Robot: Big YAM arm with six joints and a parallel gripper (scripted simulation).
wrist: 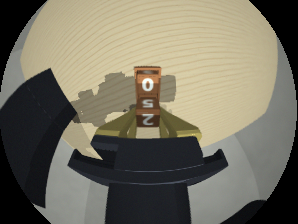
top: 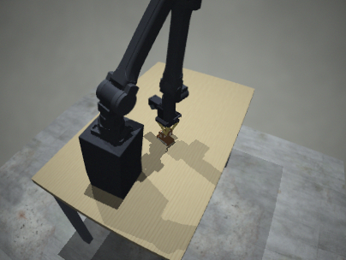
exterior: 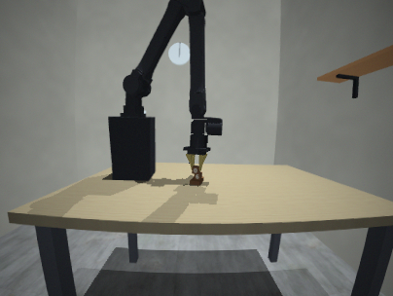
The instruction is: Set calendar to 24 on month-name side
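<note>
Right now my hand is 50 mm above the brown tray, 20 mm to the right of it and 10 mm short of it. Also, from my hand: brown digit cube: right at my hand.
</note>
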